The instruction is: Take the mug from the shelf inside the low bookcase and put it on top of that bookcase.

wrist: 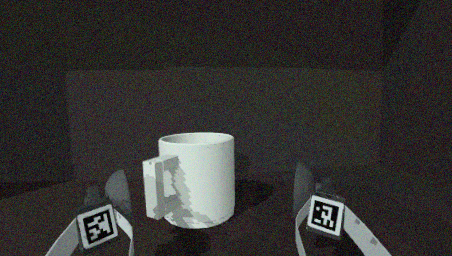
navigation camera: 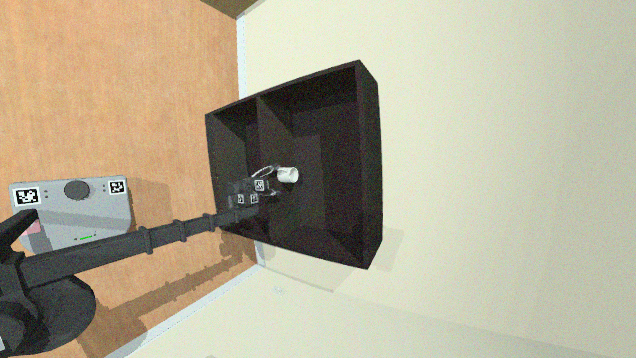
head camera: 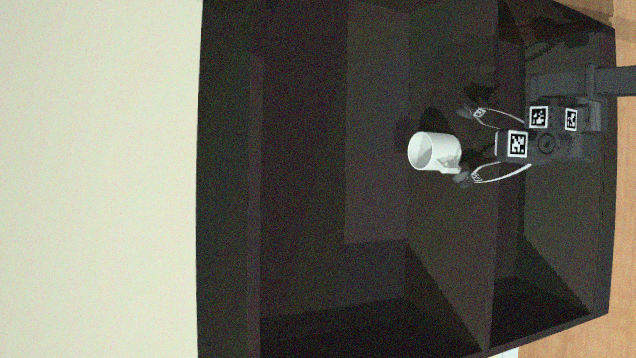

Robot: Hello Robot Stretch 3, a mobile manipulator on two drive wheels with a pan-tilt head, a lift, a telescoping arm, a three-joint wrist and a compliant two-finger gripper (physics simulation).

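Places are measured from the robot's base along level axes (x ahead, y left, z up), in centimetres.
Pixels of known places: gripper, fingertip midpoint: (navigation camera: 280, 179) (head camera: 457, 144); robot's base at its link origin: (navigation camera: 77, 188).
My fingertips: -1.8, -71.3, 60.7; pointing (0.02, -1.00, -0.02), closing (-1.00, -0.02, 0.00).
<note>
For each thing: its middle in the pictures, then the offset to it from my fingertips, as dx, dy, dz. "pt": a spot on its surface instead. Level surfaces: height alone.
- white mug at the middle of its body: (head camera: 436, 154) (navigation camera: 287, 173) +2.3, -6.9, -1.2
- middle shelf at its surface level: dz -5.9
- dark bookcase at a spot on its surface: (head camera: 223, 200) pt +11.1, -5.7, +45.3
- wooden floor at its surface level: dz -60.7
The white mug (head camera: 436, 150) (navigation camera: 287, 175) (wrist: 212, 170) stands upright on the middle shelf (head camera: 450, 215) inside the dark bookcase (head camera: 223, 200) (navigation camera: 372, 165). In the wrist view its blocky handle is on the left and points toward me. My gripper (head camera: 464, 145) (navigation camera: 274, 180) (wrist: 212, 186) is open, inside the same compartment. The mug is just ahead of the fingertips, within the gap between them and nearer the left finger in the wrist view; the handle is close to that finger. The bookcase top board shows at the left of the head view.
The bookcase side walls, its back panel and the shelf edge surround my wrist. My telescoping arm (navigation camera: 165, 237) reaches in from my base (navigation camera: 107, 205) over the wooden floor (navigation camera: 150, 75). A pale wall (head camera: 100, 175) (navigation camera: 500, 175) is beside and behind the bookcase.
</note>
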